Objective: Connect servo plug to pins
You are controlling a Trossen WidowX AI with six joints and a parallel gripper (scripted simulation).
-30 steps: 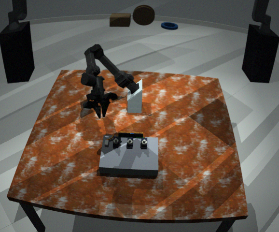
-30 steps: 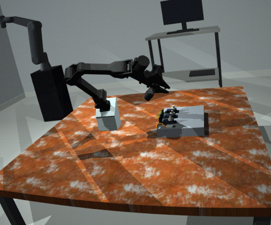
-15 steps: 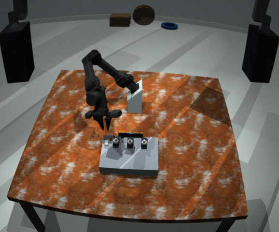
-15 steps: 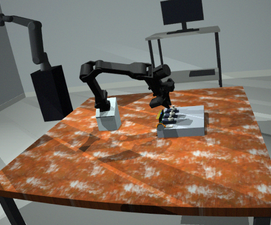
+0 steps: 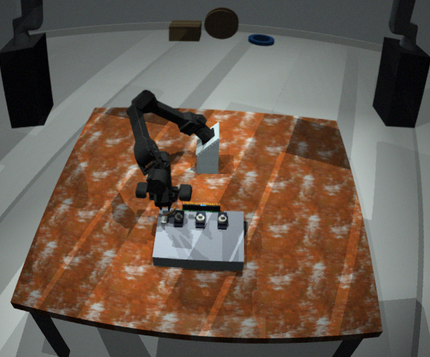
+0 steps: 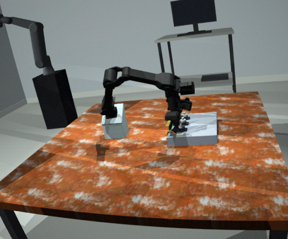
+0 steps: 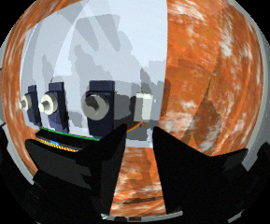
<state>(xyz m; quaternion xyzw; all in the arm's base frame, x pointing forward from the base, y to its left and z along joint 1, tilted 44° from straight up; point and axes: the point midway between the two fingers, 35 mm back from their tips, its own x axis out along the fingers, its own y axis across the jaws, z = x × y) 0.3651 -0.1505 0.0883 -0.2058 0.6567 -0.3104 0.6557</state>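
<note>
Right now the blue band is 130 mm to the left of my gripper tip, 40 mm behind it and 20 mm below it. The rest, counted from my gripper tip: grey printed holder 120 mm ahead, 110 mm to the left, 70 mm below.
</note>
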